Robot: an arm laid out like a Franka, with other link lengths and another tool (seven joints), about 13 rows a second.
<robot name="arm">
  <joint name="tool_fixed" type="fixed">
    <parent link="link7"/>
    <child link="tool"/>
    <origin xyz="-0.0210 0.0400 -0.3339" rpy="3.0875 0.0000 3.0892"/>
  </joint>
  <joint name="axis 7" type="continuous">
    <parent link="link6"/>
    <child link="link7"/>
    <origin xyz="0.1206 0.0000 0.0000"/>
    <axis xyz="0 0 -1"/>
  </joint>
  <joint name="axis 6" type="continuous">
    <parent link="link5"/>
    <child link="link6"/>
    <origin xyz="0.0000 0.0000 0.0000"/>
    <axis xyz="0 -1 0"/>
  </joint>
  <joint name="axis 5" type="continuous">
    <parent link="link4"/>
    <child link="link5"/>
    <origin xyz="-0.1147 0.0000 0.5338"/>
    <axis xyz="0 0 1"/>
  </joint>
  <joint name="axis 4" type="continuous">
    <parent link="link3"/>
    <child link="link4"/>
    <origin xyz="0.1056 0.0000 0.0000"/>
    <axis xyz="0 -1 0"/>
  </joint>
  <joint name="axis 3" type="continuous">
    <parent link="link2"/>
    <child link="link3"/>
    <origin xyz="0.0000 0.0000 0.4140"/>
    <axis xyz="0 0 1"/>
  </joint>
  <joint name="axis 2" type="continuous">
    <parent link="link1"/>
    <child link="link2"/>
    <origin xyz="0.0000 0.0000 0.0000"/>
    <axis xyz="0 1 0"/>
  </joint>
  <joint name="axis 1" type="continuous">
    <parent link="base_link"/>
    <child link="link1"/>
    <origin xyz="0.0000 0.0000 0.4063"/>
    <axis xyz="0 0 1"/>
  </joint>
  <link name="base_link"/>
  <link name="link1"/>
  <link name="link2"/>
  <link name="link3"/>
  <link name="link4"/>
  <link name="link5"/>
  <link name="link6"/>
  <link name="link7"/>
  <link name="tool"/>
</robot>
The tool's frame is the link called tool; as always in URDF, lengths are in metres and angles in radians. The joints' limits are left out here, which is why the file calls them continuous.
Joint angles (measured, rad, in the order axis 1, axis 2, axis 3, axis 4, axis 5, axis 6, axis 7), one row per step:
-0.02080, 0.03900, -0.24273, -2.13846, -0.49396, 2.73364, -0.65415
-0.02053, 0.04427, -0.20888, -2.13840, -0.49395, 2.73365, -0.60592
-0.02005, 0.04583, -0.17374, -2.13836, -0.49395, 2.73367, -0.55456
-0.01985, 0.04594, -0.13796, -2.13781, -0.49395, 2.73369, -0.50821
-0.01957, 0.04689, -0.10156, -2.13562, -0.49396, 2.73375, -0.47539
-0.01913, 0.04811, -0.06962, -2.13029, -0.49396, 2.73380, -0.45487
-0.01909, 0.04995, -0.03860, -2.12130, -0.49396, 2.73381, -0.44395
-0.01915, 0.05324, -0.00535, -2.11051, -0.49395, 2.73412, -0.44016
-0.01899, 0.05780, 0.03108, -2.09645, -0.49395, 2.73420, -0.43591
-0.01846, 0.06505, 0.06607, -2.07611, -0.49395, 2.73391, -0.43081
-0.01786, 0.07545, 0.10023, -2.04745, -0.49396, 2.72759, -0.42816
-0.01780, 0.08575, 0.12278, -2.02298, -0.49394, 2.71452, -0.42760
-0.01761, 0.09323, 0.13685, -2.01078, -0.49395, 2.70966, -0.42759
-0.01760, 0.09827, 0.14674, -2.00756, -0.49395, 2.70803, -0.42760
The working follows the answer.
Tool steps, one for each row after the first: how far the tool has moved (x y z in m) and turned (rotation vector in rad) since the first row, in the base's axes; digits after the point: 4 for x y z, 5 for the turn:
0.0081, 0.0307, -0.0050, 0.02511, -0.01049, -0.00495
0.0156, 0.0631, -0.0069, 0.05228, -0.02476, -0.01100
0.0223, 0.0958, -0.0071, 0.07742, -0.03845, -0.01265
0.0284, 0.1287, -0.0066, 0.09610, -0.04802, -0.00259
0.0341, 0.1574, -0.0038, 0.10835, -0.05649, 0.01329
0.0403, 0.1848, 0.0012, 0.11573, -0.06501, 0.03583
0.0464, 0.2140, 0.0065, 0.12008, -0.07192, 0.06640
0.0528, 0.2465, 0.0131, 0.12540, -0.08049, 0.09997
0.0605, 0.2786, 0.0222, 0.13179, -0.09254, 0.13179
0.0692, 0.3095, 0.0336, 0.13641, -0.10400, 0.16235
0.0748, 0.3285, 0.0404, 0.13743, -0.10587, 0.17917
0.0775, 0.3410, 0.0421, 0.13915, -0.10568, 0.19125
0.0774, 0.3498, 0.0397, 0.14081, -0.10194, 0.20012

Tool pose at each row, in the base's axes (x y z in m, rotation vector in rad; rounded; the steps above come from the unrounded poses):
0.8354, -0.2375, 0.3638, -0.99444, 2.54335, -0.66107
0.8435, -0.2068, 0.3587, -0.97412, 2.53954, -0.63250
0.8511, -0.1744, 0.3568, -0.94969, 2.53292, -0.60296
0.8577, -0.1417, 0.3567, -0.93161, 2.52345, -0.57492
0.8638, -0.1089, 0.3572, -0.93197, 2.50952, -0.55104
0.8696, -0.0801, 0.3600, -0.94189, 2.49244, -0.53379
0.8758, -0.0528, 0.3650, -0.96103, 2.47076, -0.52120
0.8818, -0.0236, 0.3702, -0.99114, 2.44485, -0.50983
0.8882, 0.0090, 0.3769, -1.02292, 2.41520, -0.49696
0.8959, 0.0411, 0.3859, -1.04978, 2.38356, -0.48438
0.9046, 0.0720, 0.3973, -1.07565, 2.35297, -0.47417
0.9103, 0.0909, 0.4041, -1.09282, 2.33961, -0.46891
0.9129, 0.1035, 0.4058, -1.10563, 2.33123, -0.46333
0.9128, 0.1123, 0.4035, -1.11700, 2.32796, -0.45745

